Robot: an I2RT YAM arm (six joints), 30 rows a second.
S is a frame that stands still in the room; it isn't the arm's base.
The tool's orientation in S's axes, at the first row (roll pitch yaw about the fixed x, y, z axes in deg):
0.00, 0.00, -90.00
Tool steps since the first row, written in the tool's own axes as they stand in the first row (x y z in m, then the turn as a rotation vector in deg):
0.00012, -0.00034, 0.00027, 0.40, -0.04, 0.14
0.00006, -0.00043, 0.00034, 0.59, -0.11, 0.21
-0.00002, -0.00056, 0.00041, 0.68, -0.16, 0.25
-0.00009, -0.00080, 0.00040, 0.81, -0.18, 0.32
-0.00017, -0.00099, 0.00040, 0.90, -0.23, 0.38
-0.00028, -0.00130, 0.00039, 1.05, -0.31, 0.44
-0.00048, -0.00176, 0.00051, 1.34, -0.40, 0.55
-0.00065, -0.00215, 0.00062, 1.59, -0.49, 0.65
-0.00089, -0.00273, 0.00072, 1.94, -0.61, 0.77
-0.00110, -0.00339, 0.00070, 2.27, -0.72, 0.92
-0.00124, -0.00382, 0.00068, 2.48, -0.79, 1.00
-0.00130, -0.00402, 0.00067, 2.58, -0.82, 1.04
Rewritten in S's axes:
-0.00034, -0.00012, 0.00027, -0.04, -0.40, 0.14
-0.00043, -0.00006, 0.00034, -0.11, -0.59, 0.21
-0.00056, 0.00002, 0.00041, -0.16, -0.68, 0.25
-0.00080, 0.00009, 0.00040, -0.18, -0.81, 0.32
-0.00099, 0.00017, 0.00040, -0.23, -0.90, 0.38
-0.00130, 0.00028, 0.00039, -0.31, -1.05, 0.44
-0.00176, 0.00048, 0.00051, -0.40, -1.34, 0.55
-0.00215, 0.00065, 0.00062, -0.49, -1.59, 0.65
-0.00273, 0.00089, 0.00072, -0.61, -1.94, 0.77
-0.00339, 0.00110, 0.00070, -0.72, -2.27, 0.92
-0.00382, 0.00124, 0.00068, -0.79, -2.48, 1.00
-0.00402, 0.00130, 0.00067, -0.82, -2.58, 1.04

